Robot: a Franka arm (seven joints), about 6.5 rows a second.
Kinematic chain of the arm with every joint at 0, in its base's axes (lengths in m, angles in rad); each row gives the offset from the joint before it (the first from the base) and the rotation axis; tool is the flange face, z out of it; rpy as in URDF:
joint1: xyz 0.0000 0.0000 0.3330 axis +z
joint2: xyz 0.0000 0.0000 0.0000 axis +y
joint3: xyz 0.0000 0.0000 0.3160 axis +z
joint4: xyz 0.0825 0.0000 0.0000 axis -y
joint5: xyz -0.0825 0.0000 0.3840 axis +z
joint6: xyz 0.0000 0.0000 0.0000 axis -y
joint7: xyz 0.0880 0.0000 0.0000 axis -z
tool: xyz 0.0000 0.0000 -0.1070 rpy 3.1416 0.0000 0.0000
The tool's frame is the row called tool.
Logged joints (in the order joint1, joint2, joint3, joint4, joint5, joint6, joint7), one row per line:
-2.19 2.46 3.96 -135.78 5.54 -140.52 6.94
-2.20 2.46 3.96 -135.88 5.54 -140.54 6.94
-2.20 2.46 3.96 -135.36 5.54 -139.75 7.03
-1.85 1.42 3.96 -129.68 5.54 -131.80 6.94
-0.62 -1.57 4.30 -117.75 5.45 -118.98 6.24
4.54 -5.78 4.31 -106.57 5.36 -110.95 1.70
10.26 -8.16 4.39 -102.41 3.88 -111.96 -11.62
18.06 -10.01 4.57 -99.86 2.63 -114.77 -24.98
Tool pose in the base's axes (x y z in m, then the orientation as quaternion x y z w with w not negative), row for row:
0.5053 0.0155 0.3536 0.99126 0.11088 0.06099 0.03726
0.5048 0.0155 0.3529 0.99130 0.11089 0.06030 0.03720
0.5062 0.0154 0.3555 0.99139 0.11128 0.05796 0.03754
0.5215 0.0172 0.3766 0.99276 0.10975 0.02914 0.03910
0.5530 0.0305 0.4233 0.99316 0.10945 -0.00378 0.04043
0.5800 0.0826 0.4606 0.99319 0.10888 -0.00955 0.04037
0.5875 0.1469 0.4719 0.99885 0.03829 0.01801 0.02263
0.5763 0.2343 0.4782 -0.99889 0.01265 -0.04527 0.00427
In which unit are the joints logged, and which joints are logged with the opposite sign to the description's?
The joints are logged in degrees. Opposite sign: joint2, joint5, joint6, joint7.
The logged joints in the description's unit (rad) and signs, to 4 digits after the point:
-0.0382 -0.0429 0.0691 -2.3698 -0.0967 2.4525 -0.1211
-0.0384 -0.0429 0.0691 -2.3716 -0.0967 2.4529 -0.1211
-0.0384 -0.0429 0.0691 -2.3625 -0.0967 2.4391 -0.1227
-0.0323 -0.0248 0.0691 -2.2633 -0.0967 2.3003 -0.1211
-0.0108 0.0274 0.0750 -2.0551 -0.0951 2.0766 -0.1089
0.0792 0.1009 0.0752 -1.8600 -0.0935 1.9364 -0.0297
0.1791 0.1424 0.0766 -1.7874 -0.0677 1.9541 0.2028
0.3152 0.1747 0.0798 -1.7429 -0.0459 2.0031 0.4360

